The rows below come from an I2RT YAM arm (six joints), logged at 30 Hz.
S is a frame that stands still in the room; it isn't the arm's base.
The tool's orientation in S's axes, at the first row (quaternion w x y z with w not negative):
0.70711, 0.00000, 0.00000, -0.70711
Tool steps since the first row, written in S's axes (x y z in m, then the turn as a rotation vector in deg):
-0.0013, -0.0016, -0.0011, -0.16, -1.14, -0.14
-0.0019, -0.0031, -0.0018, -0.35, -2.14, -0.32
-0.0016, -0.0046, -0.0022, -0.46, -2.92, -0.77
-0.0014, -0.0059, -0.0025, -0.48, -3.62, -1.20
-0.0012, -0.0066, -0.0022, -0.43, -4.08, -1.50
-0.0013, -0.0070, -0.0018, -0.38, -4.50, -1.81
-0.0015, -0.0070, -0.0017, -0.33, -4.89, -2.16
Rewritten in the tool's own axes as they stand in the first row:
0.0016, -0.0013, -0.0011, 1.14, -0.16, -0.14
0.0031, -0.0019, -0.0018, 2.14, -0.35, -0.32
0.0046, -0.0016, -0.0022, 2.92, -0.46, -0.77
0.0059, -0.0014, -0.0025, 3.62, -0.48, -1.20
0.0066, -0.0012, -0.0022, 4.08, -0.43, -1.50
0.0070, -0.0013, -0.0018, 4.50, -0.38, -1.81
0.0070, -0.0015, -0.0017, 4.89, -0.33, -2.16

